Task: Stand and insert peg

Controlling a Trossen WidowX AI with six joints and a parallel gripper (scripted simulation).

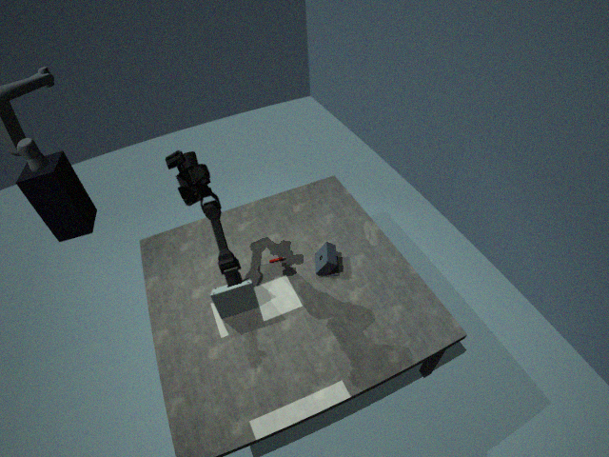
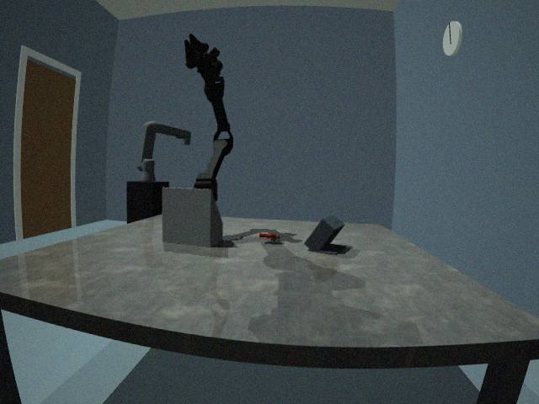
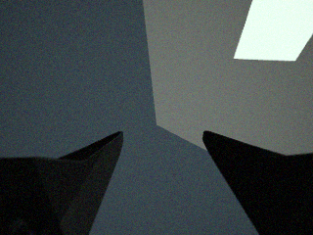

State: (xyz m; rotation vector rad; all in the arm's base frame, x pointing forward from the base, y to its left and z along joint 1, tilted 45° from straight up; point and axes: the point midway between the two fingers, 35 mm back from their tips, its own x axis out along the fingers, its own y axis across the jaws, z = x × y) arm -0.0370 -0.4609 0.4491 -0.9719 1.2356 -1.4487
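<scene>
The red peg lies 77 cm below my gripper tip, 32 cm ahead of it and 20 cm to the left of it. Round my gripper tip: sloped panel 72 cm below, 53 cm ahead, 8 cm to the left.
</scene>
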